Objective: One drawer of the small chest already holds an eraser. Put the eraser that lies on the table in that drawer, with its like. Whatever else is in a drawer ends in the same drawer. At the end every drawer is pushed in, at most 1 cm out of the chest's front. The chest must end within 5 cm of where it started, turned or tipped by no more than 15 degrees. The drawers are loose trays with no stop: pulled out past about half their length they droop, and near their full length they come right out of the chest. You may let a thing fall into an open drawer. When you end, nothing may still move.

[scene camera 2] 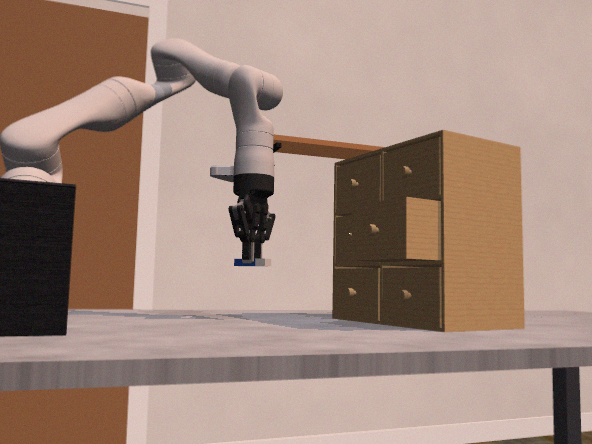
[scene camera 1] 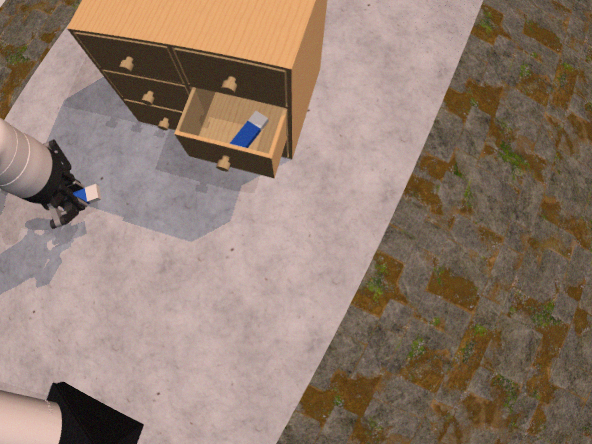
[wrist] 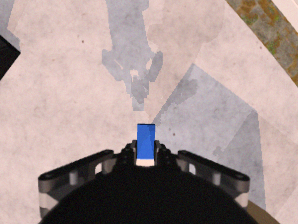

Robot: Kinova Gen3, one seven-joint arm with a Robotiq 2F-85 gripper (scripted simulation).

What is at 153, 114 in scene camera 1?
A drawer.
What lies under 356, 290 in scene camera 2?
A drawer.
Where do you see a wooden chest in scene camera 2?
482, 280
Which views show my gripper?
Scene camera 2, scene camera 1 and the wrist view: all of them.
